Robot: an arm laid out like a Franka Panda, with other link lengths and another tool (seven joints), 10 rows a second.
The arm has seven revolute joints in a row. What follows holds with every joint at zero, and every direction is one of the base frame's. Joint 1 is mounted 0.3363 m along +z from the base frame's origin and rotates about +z. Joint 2 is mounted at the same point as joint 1 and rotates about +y. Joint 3 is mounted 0.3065 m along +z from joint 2 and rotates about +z. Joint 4 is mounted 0.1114 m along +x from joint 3 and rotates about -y. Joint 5 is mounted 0.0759 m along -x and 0.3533 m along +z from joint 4 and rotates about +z. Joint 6 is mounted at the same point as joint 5 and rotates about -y. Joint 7 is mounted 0.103 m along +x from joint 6 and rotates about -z. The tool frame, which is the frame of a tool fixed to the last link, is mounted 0.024 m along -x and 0.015 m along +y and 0.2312 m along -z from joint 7; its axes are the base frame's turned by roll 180, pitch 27.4 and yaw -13.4 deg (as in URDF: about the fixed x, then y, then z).
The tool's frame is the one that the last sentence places.
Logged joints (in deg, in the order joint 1, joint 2, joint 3, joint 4, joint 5, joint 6, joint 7), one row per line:
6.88 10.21 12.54 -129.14 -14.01 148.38 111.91
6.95 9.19 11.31 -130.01 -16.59 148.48 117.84
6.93 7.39 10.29 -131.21 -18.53 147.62 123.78
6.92 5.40 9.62 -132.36 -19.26 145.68 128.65
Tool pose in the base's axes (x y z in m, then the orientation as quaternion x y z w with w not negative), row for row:
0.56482 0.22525 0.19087 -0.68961 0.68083 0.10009 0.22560
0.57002 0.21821 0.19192 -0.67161 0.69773 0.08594 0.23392
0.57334 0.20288 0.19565 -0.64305 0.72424 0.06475 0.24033
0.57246 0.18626 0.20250 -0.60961 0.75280 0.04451 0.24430
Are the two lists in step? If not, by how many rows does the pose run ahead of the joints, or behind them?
The pose runs 1 row behind the joints: the pose in row i belongs to the joints in row i - 1.
